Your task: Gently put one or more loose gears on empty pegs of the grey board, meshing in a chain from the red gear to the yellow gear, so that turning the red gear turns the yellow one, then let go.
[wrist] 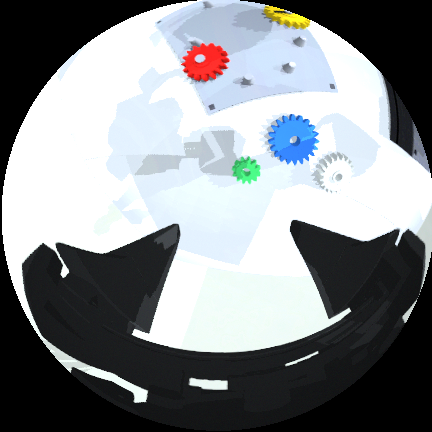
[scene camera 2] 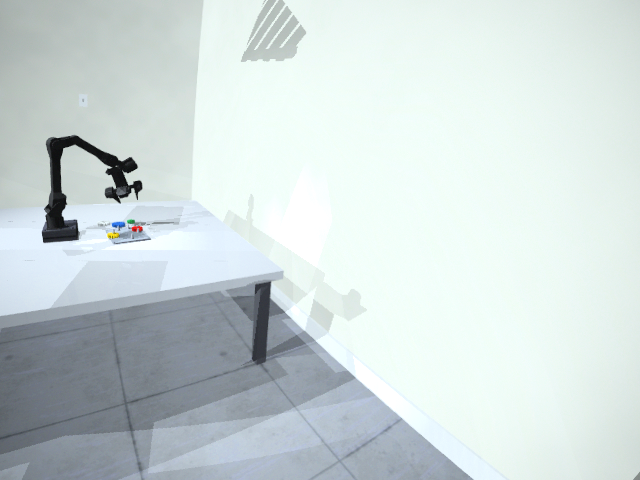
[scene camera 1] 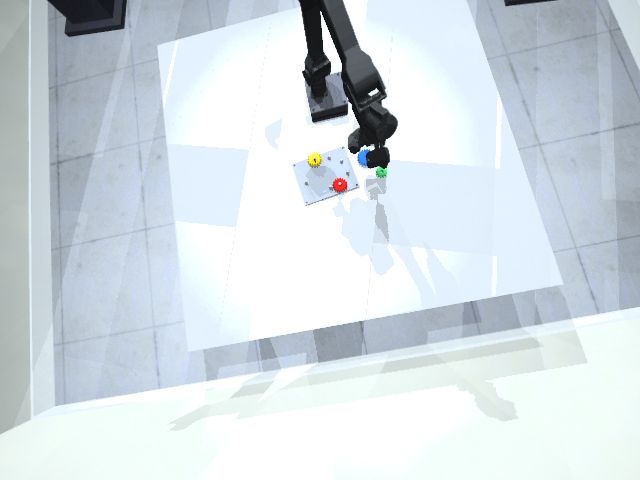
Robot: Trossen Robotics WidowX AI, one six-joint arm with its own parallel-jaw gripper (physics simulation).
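Seen in the pictures: gripper, fingertip midpoint: (wrist: 236, 227) (scene camera 2: 129, 201); arm's base at its link origin: (scene camera 2: 55, 226) (scene camera 1: 318, 89).
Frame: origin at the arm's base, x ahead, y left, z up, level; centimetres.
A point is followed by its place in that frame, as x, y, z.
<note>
The grey board (scene camera 1: 315, 196) @[39.5, -3.5, -4.8] (scene camera 2: 129, 240) @[33.0, -9.3, -4.8] (wrist: 265, 50) @[29.1, 4.6, -4.8] bears the red gear (scene camera 1: 339, 188) @[37.6, 5.5, -3.3] (scene camera 2: 136, 228) @[35.7, 3.9, -3.3] (wrist: 212, 65) @[34.9, 6.9, -3.3] and the yellow gear (scene camera 1: 311, 161) @[26.4, -4.3, -3.3] (scene camera 2: 113, 235) @[25.7, -5.0, -3.5] (wrist: 289, 18), apart from each other. Several empty pegs stand on it. The blue gear (scene camera 1: 362, 157) @[26.2, 14.6, -3.9] (scene camera 2: 118, 224) @[26.3, 13.7, -3.9] (wrist: 284, 145) @[27.3, 16.8, -3.9], green gear (scene camera 2: 130, 221) @[32.0, 19.3, -4.1] (wrist: 239, 170) @[33.0, 20.9, -3.9] and white gear (scene camera 2: 103, 223) @[18.6, 16.9, -4.1] (wrist: 325, 170) @[20.6, 19.4, -4.2] lie loose on the table beside the board. The white one is hidden in scene camera 1. My gripper (scene camera 1: 368, 149) (scene camera 2: 128, 199) @[31.8, 20.1, 6.7] (wrist: 236, 227) @[31.8, 20.1, 6.7] is open and empty, above the table near the loose gears.
The arm's base (scene camera 1: 329, 111) @[8.4, 3.4, -1.3] (scene camera 2: 60, 232) @[2.9, -4.4, -1.3] stands on the white table (scene camera 1: 289, 268) @[65.5, -14.1, -5.6] (scene camera 2: 206, 258) @[64.9, -34.2, -5.6] close to the board and the loose gears. A wall (scene camera 2: 465, 206) rises beyond the table's edge. Shadows of the arm fall on the table and board.
</note>
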